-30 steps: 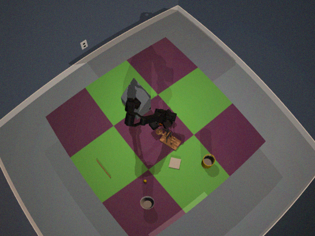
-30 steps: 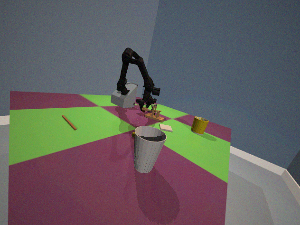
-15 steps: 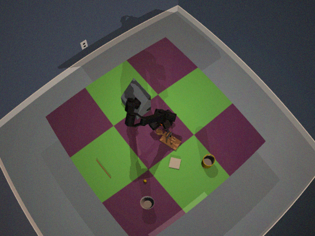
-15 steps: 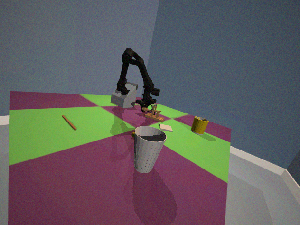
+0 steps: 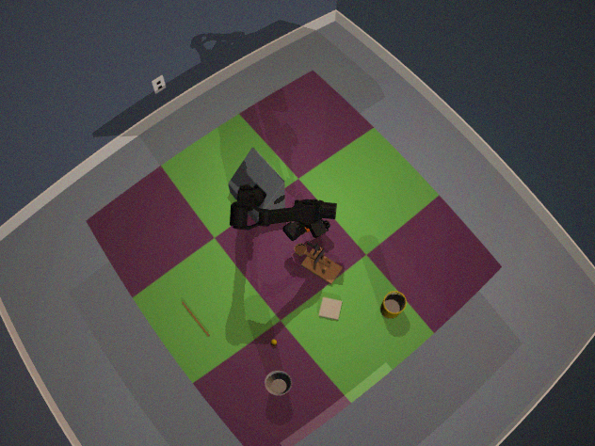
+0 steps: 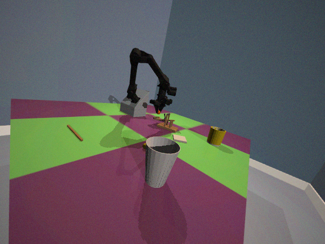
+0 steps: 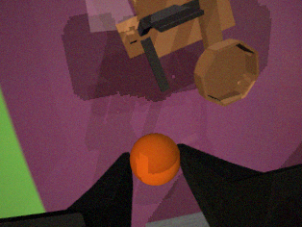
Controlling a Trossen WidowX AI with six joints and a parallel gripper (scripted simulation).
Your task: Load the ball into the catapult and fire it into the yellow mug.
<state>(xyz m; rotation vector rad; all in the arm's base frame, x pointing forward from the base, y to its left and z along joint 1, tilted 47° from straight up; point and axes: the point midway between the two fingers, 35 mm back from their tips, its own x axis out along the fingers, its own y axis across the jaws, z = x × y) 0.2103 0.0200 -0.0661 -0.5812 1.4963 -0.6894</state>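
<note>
My gripper tip is now 100 mm short of the wooden catapult, 40 mm to the left of it and 20 mm above it. Also, from my gripper tip: flat beige tile: 290 mm ahead, 130 mm to the right, 70 mm below; then orange ball: 10 mm above; then yellow mug: 450 mm ahead, 50 mm below, 40 mm to the left.
</note>
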